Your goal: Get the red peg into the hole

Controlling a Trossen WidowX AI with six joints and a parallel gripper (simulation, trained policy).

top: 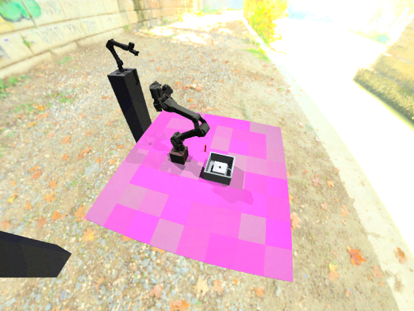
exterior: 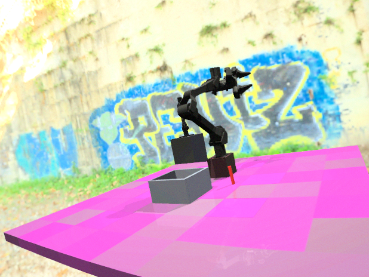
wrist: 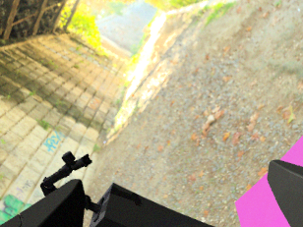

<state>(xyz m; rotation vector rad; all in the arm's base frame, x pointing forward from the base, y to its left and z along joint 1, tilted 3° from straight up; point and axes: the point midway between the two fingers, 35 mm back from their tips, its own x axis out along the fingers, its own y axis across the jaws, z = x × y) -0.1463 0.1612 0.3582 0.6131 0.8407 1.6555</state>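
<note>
Now: gripper tip 310 mm short of the red peg, 70 mm to the left of it and 430 mm above it. Round my gripper tip: grey box 460 mm ahead, 240 mm to the right, 440 mm below; plate 460 mm ahead, 240 mm to the right, 420 mm below.
</note>
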